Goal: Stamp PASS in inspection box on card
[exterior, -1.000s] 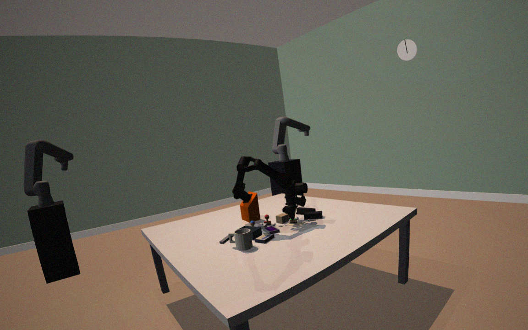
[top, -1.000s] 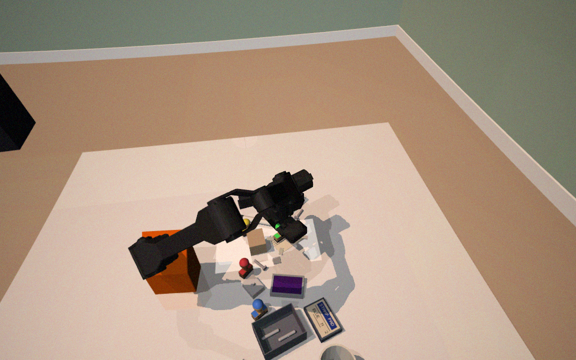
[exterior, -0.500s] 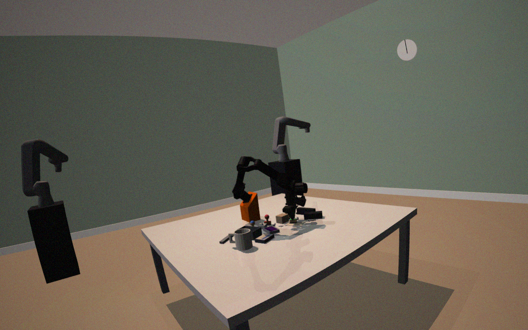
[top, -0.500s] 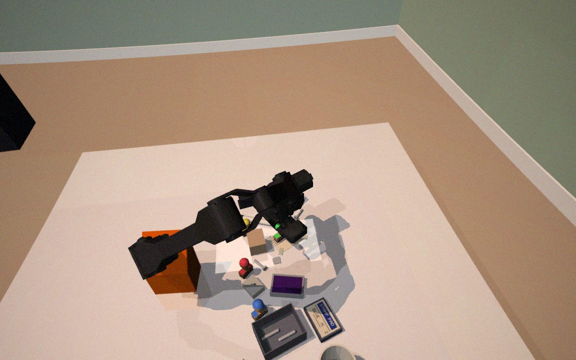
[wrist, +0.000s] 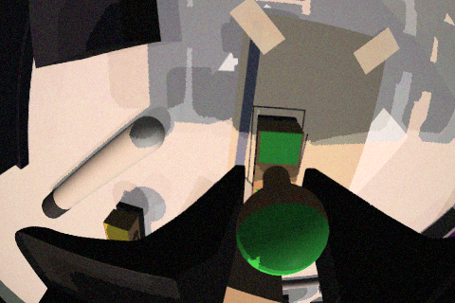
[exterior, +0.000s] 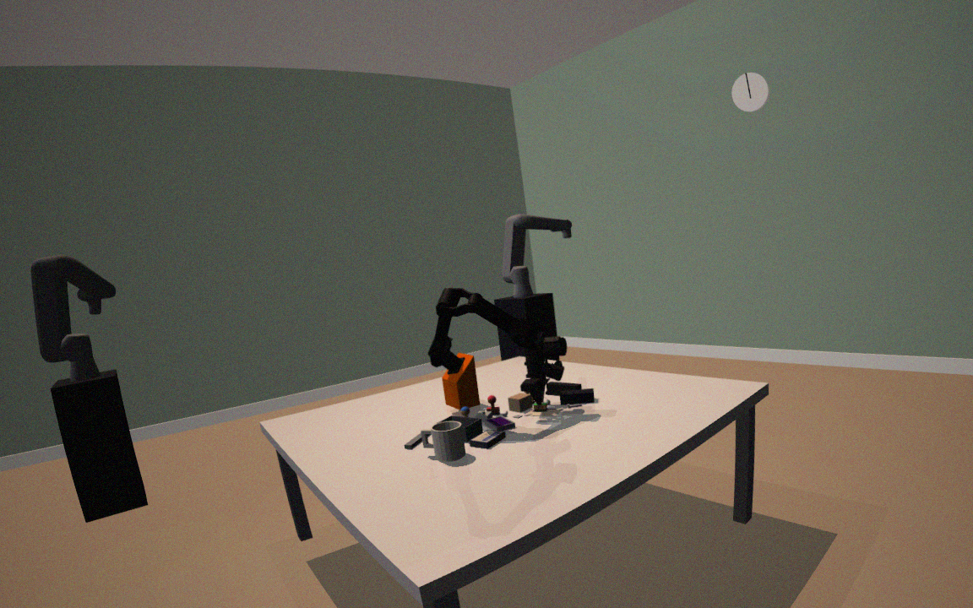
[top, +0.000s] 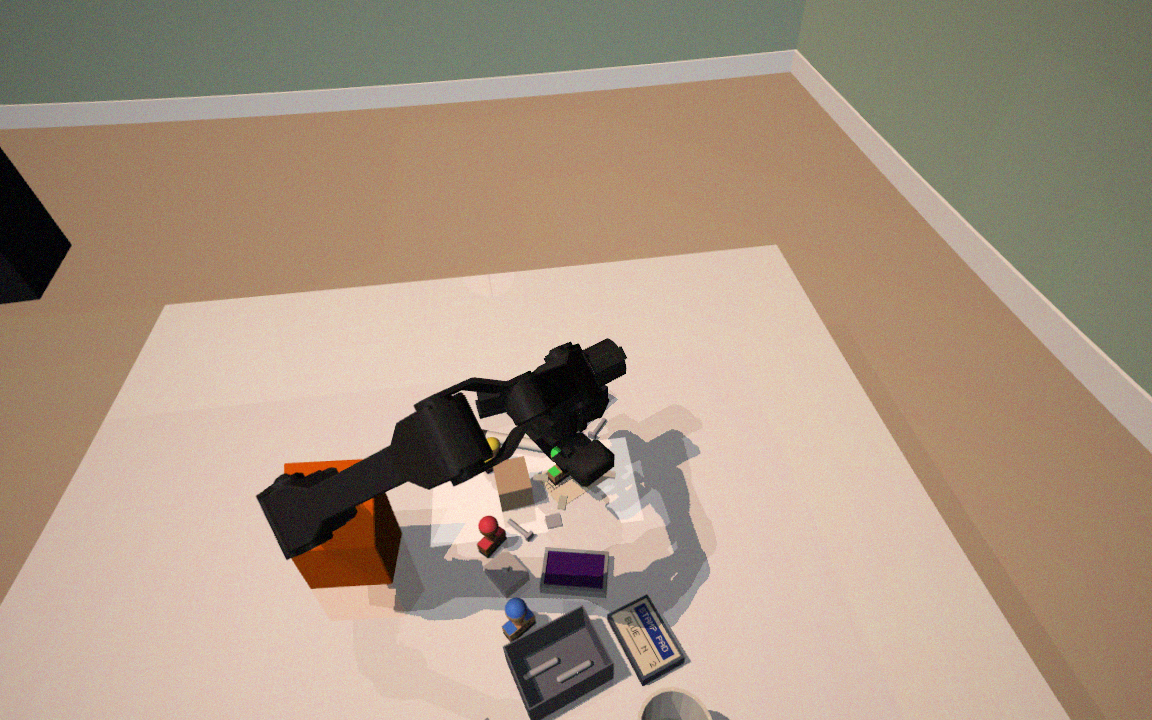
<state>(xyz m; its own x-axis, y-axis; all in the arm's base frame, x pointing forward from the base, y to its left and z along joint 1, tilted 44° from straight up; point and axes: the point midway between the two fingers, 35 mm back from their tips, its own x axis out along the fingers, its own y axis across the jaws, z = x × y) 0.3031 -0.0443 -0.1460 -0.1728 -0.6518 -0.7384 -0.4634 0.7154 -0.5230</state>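
Now: the tan card 20 mm ahead of my gripper tip, 10 mm to the right of it and 30 mm below it. Also, from my gripper tip: tan block 80 mm behind, 10 mm to the right; then green-knobbed PASS stamp right at my gripper tip; then yellow-knobbed stamp 100 mm behind, 50 mm to the left, 10 mm below.
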